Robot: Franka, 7 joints.
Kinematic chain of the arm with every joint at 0, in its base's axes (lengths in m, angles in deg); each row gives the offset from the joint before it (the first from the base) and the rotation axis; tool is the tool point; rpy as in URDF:
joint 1: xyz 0 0 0.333 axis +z
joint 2: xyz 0 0 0 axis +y
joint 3: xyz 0 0 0.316 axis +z
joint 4: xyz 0.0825 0 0 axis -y
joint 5: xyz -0.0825 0 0.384 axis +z
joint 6: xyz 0 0 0 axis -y
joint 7: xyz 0.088 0 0 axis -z
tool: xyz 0 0 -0.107 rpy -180 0 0
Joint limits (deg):
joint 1: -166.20..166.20
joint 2: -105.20..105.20
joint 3: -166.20..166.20
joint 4: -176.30..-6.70
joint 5: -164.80..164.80
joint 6: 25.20..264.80
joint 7: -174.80..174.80
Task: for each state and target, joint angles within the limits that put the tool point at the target. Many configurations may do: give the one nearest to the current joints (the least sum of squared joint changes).
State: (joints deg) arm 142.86 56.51 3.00 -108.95 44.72 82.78 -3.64
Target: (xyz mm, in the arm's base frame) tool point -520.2 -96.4 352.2
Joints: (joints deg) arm 157.16 22.14 24.53 -107.10 47.44 67.75 -3.64
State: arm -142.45 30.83 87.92 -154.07 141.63 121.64 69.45
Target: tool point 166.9 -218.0 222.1
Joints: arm -166.20 32.88 75.60 -176.30 113.11 93.18 69.45
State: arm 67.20 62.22 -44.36 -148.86 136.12 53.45 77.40
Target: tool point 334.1 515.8 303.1
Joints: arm 82.02 38.53 -39.14 -115.14 141.74 52.77 77.40
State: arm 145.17 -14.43 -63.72 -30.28 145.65 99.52 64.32
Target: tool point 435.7 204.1 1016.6
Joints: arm 154.98 -32.86 -79.24 -51.38 146.65 108.09 64.32
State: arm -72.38 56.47 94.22 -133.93 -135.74 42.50 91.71
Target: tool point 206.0 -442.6 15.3
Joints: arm -102.98 74.68 48.09 -118.86 -131.70 47.24 91.71
